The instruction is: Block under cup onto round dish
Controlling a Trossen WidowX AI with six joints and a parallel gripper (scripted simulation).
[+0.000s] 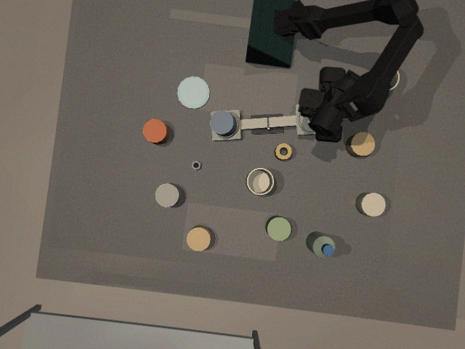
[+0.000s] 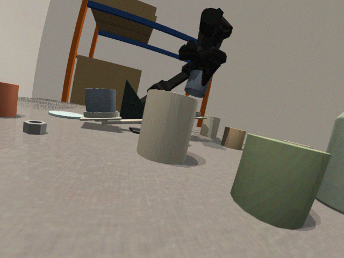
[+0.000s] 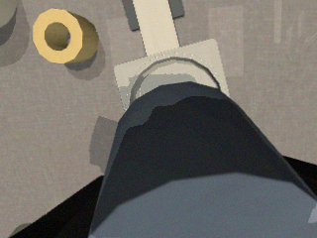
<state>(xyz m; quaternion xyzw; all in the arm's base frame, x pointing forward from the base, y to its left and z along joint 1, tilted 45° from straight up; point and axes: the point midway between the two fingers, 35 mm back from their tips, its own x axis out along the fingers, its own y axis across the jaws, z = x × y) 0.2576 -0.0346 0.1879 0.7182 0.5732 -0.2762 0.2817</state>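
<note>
Right now the mint-green block is 80 mm below my gripper tip and 10 mm to the right of it. Also, from my gripper tip: blue-grey cup: 290 mm to the right, 110 mm below, 20 mm ahead; then green cup: 320 mm ahead, 130 mm below, 90 mm to the right; then balance: 140 mm to the right, 130 mm below, 10 mm ahead.
</note>
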